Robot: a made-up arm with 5 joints.
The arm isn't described. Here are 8 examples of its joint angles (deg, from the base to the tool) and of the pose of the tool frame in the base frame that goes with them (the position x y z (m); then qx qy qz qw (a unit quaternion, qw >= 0)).
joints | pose
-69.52 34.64 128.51 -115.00 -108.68 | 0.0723 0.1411 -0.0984 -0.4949 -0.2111 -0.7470 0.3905
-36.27 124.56 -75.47 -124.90 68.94 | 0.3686 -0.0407 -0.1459 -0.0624 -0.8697 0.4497 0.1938
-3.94 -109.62 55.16 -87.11 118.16 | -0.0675 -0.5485 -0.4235 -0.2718 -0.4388 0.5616 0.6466
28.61 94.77 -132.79 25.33 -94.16 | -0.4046 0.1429 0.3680 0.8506 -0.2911 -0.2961 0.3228
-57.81 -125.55 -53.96 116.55 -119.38 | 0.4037 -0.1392 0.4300 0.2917 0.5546 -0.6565 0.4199
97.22 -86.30 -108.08 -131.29 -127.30 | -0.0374 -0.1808 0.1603 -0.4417 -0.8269 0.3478 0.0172
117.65 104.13 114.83 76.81 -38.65 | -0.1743 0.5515 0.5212 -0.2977 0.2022 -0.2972 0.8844
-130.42 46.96 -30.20 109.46 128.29 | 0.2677 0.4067 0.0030 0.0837 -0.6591 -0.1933 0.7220
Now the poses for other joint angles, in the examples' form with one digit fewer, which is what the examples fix.
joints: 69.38 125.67 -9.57 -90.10 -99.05
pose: -0.425 -0.210 0.587 0.539 0.393 -0.117 0.736
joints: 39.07 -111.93 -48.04 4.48 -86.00
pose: -0.482 0.073 -0.022 -0.912 0.316 -0.051 0.257
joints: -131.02 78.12 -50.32 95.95 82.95
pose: 0.212 0.057 -0.265 -0.529 -0.467 -0.119 0.699
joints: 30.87 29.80 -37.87 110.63 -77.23
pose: -0.174 -0.125 -0.179 -0.254 -0.743 0.088 0.613
